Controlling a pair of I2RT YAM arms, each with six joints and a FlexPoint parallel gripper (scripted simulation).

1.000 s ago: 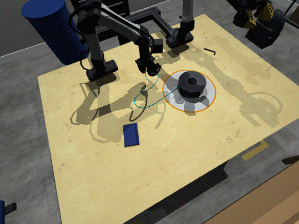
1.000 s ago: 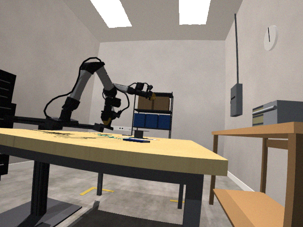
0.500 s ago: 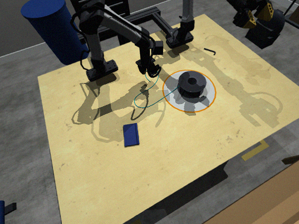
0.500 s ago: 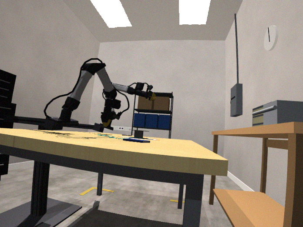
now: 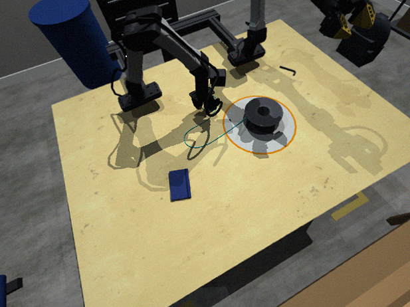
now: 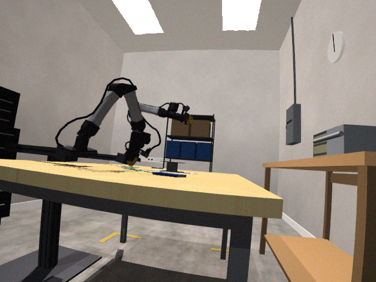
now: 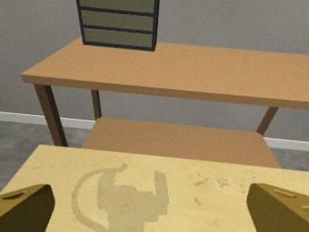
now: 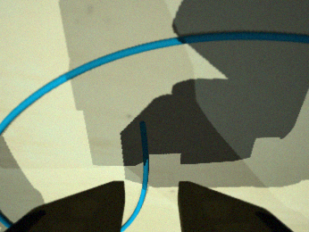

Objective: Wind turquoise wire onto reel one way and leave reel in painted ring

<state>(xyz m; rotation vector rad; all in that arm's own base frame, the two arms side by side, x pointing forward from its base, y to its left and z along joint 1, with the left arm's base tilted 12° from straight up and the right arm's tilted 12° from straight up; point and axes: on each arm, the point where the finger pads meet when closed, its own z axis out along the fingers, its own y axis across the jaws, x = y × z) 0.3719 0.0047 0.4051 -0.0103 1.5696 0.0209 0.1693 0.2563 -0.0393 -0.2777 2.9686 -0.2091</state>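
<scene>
Right now my left hand is 8 cm past the dark grey reel, 20 cm to the left of it and 37 cm above it. The rest, counted from my left hand: black hex key 28 cm behind, 13 cm to the left, 40 cm below; blue notebook 4 cm ahead, 67 cm to the right, 39 cm below; orange painted ring 7 cm behind, 22 cm to the right, 40 cm below.
</scene>
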